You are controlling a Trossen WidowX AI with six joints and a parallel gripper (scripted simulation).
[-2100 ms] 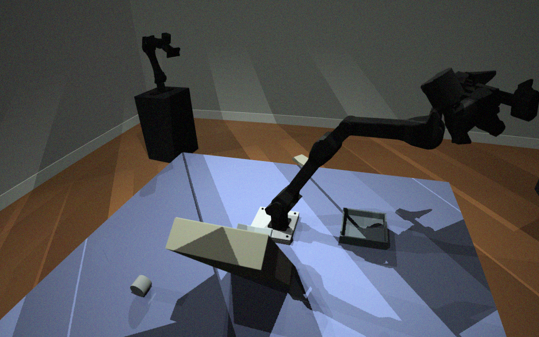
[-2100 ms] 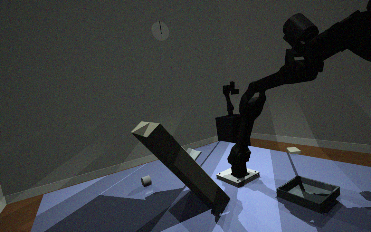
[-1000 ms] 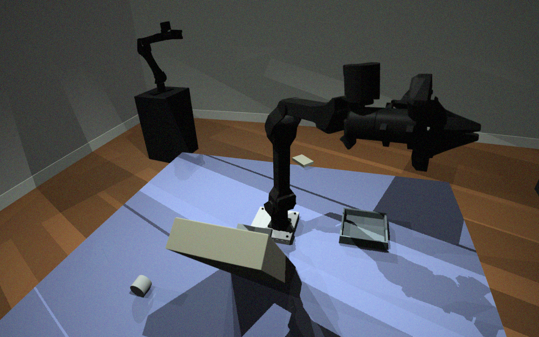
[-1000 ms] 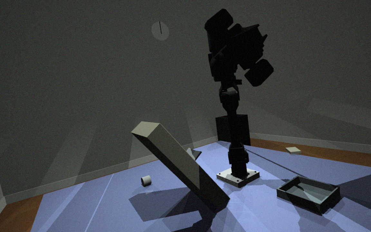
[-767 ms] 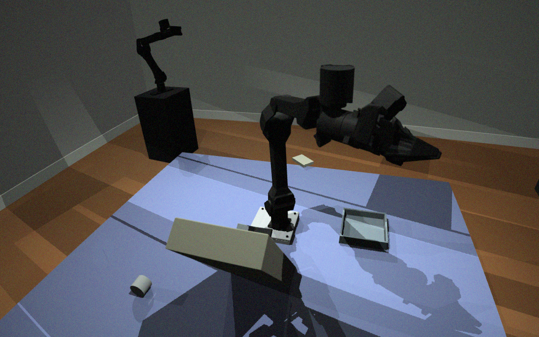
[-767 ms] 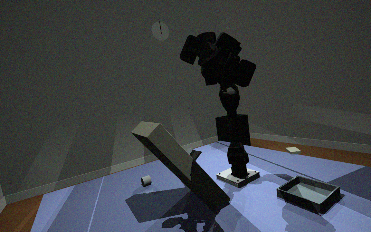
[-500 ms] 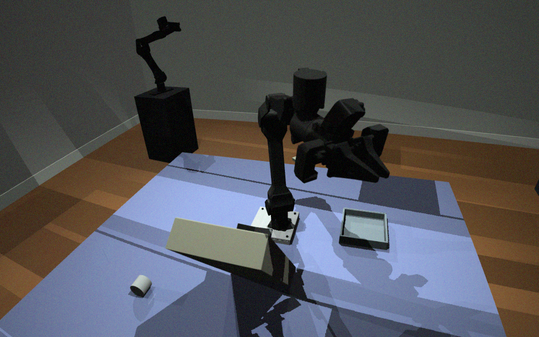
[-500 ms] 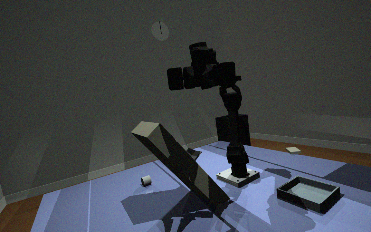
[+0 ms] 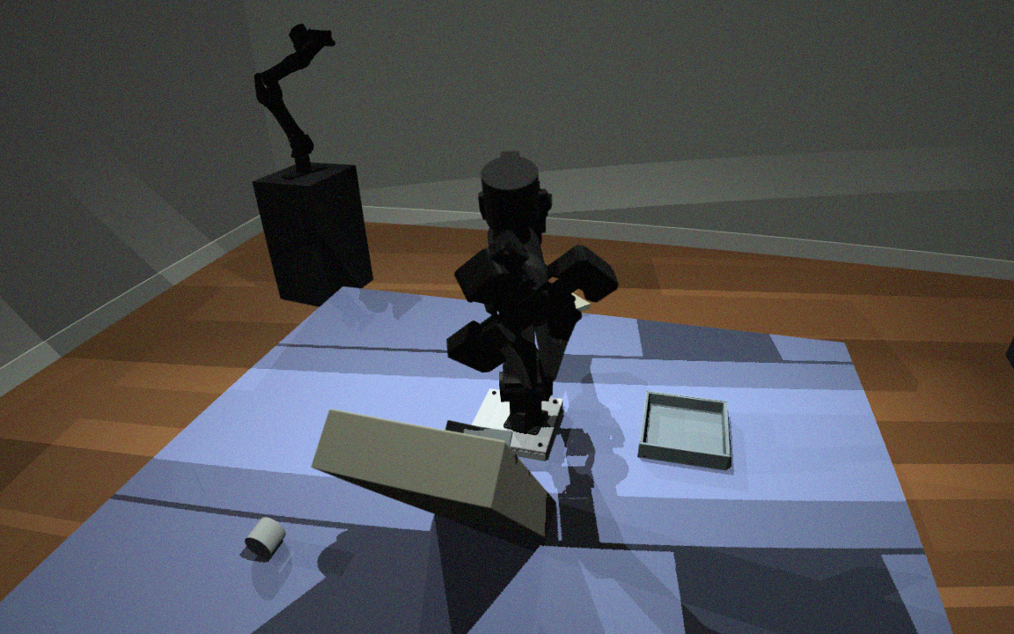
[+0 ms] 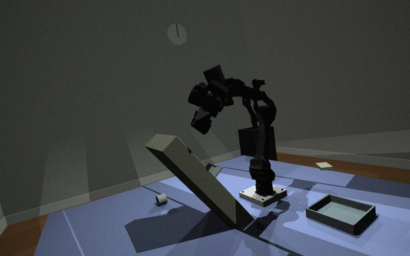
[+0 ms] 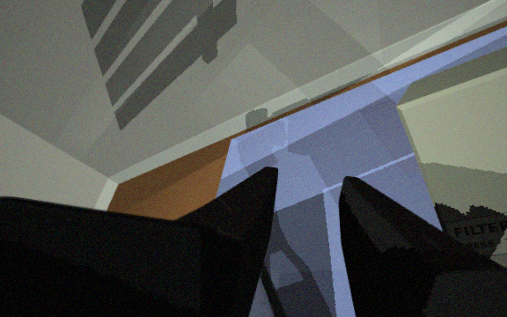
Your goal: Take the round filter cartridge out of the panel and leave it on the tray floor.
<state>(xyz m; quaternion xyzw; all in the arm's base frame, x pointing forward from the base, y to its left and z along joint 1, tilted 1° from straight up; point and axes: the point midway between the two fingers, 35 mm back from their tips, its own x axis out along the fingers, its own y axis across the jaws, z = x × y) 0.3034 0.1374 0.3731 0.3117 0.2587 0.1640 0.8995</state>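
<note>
My gripper tip is 20 mm short of the round filter cartridge, 110 mm to the left of it and 120 mm above it. From my gripper tip the other things lie so: dark tray: 420 mm behind, 120 mm to the left, 370 mm below; slanted service panel: 30 mm behind, 110 mm to the right, 190 mm below; grey bracket: 80 mm behind, 120 mm to the right, 210 mm below.
</note>
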